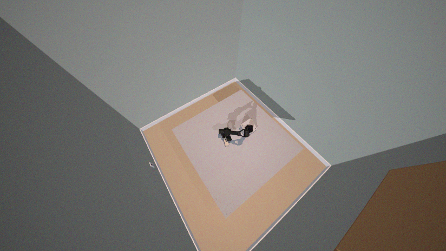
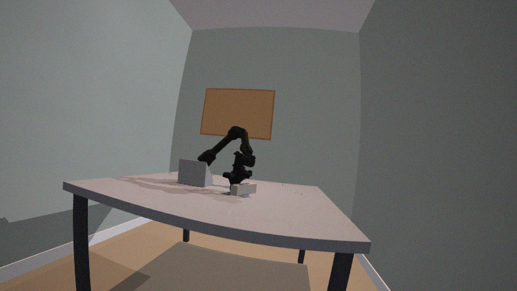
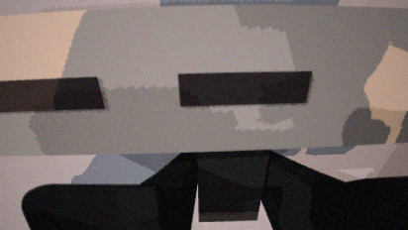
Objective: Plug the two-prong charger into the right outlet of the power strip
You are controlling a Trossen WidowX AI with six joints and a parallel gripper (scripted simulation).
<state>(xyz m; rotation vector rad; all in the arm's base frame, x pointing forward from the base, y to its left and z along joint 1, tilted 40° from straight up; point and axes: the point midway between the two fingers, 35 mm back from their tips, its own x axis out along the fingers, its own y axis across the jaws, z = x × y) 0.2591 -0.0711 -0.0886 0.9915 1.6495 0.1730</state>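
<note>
My gripper tip is now 2 cm short of the black charger, 1 cm to the left of it and 1 cm below it.
</note>
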